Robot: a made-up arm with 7 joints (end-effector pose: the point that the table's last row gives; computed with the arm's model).
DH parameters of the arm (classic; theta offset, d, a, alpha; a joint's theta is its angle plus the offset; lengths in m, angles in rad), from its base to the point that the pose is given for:
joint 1: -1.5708 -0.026 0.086 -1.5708
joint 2: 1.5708 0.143 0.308 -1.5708
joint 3: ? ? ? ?
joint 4: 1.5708 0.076 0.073 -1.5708
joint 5: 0 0.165 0.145 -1.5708
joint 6: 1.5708 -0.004 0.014 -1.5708
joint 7: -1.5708 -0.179 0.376 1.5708
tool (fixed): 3.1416 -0.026 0 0
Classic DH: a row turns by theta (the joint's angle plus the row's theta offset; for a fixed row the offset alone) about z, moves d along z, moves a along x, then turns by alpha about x.
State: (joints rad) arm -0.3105 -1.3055 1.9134 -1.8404 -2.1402 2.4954 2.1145
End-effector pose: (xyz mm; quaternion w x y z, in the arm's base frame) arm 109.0 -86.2 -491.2 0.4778 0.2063 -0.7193 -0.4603
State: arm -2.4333 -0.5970 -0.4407 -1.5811 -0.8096 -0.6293 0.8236
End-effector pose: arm -701.0 -137.1 -717.7 0.2317 -0.9073 0.2616 -0.2340
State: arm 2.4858 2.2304 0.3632 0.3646 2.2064 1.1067 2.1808
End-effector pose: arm -11.6 160.5 551.2 0.2492 0.6107 -0.1394 -0.7386
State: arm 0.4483 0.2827 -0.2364 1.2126 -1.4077 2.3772 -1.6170
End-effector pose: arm 265.5 524.4 -111.2 0.1633 -0.5458 0.8172 -0.0866
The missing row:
joint 3: 0 0.153 0.012 1.5708
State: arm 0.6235 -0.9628 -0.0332 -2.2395 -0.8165 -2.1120 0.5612
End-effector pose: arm 618.3 -481.6 -744.0 0.5134 -0.2171 -0.4970 0.6650
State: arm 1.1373 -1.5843 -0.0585 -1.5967 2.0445 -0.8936 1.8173
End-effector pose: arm 198.3 -450.6 -248.2 0.5284 -0.6593 -0.0879 0.5276
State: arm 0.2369 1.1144 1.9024 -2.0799 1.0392 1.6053 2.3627
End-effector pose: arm -279.0 352.1 -244.8 0.6728 -0.6259 0.0229 -0.3939
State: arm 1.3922 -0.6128 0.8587 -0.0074 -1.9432 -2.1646 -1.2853
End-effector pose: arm -141.9 189.9 -406.7 0.8373 0.3600 0.0509 0.4084
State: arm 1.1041 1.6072 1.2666 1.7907 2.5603 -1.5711 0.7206
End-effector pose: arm -530.8 -90.5 -96.8 0.6465 -0.7082 -0.1093 0.2618
